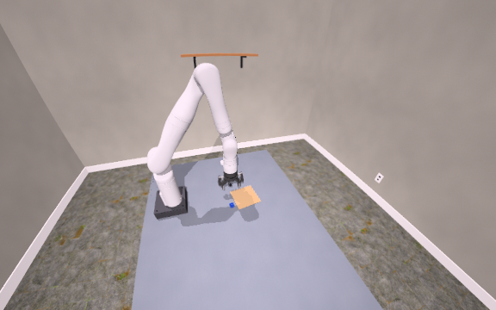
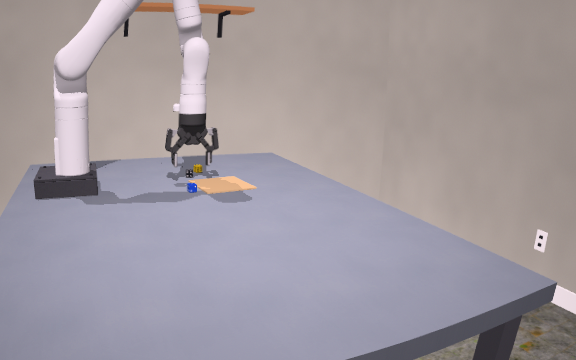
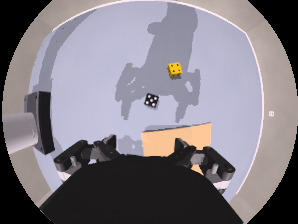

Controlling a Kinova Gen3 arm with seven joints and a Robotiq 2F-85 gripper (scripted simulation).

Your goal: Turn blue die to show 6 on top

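The black die lies 60 mm to the left of my hand and 40 mm below it. From my hand the other things lie so: mat (70 mm ahead, 50 mm to the right, 50 mm below); then yellow die (120 mm to the left, 40 mm below, 40 mm ahead); then blue die (100 mm to the right, 40 mm below, 20 mm behind).
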